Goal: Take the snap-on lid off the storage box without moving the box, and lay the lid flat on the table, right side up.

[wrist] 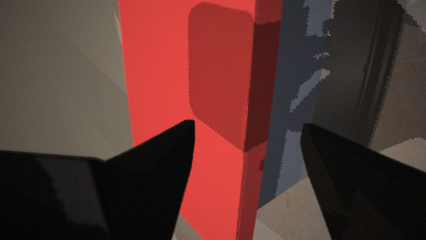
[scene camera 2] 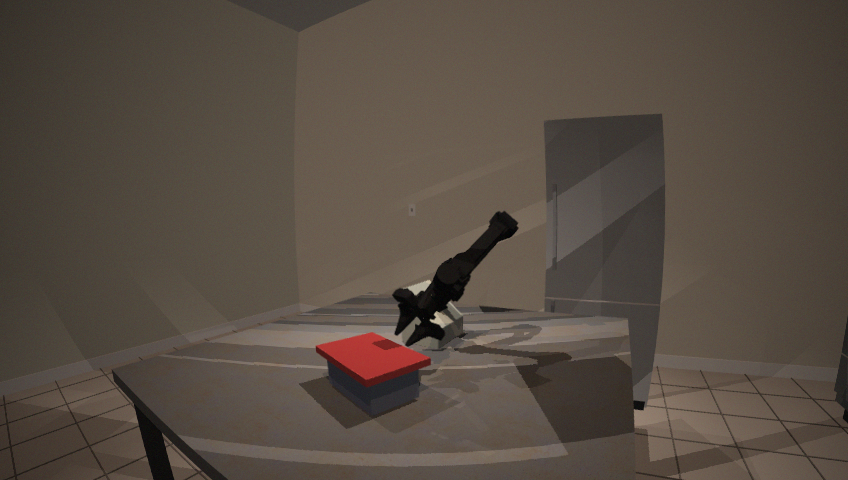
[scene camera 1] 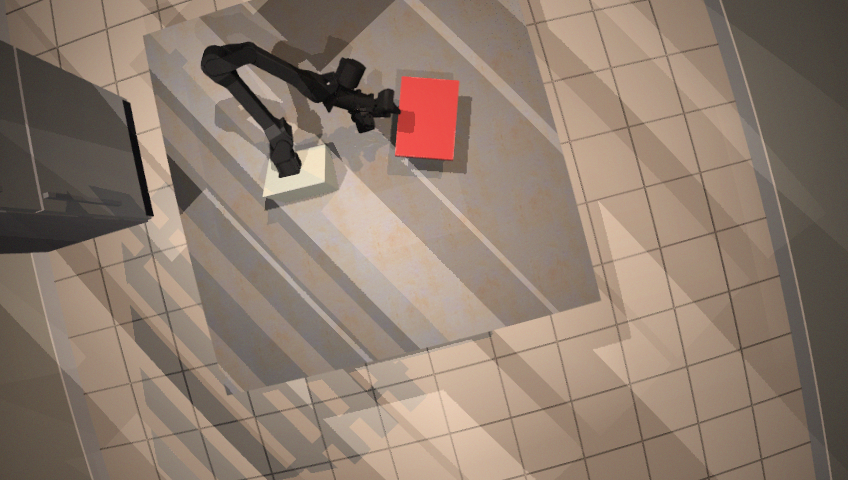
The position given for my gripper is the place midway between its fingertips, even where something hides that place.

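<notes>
There's a lid (scene camera 1: 426, 127), (scene camera 2: 370, 359), (wrist: 219, 70) that I can see here. I also see a blue-grey storage box (scene camera 2: 378, 398), and my own gripper (scene camera 2: 401, 340), (scene camera 1: 395, 114), (wrist: 248, 131) is in the scene too.
</notes>
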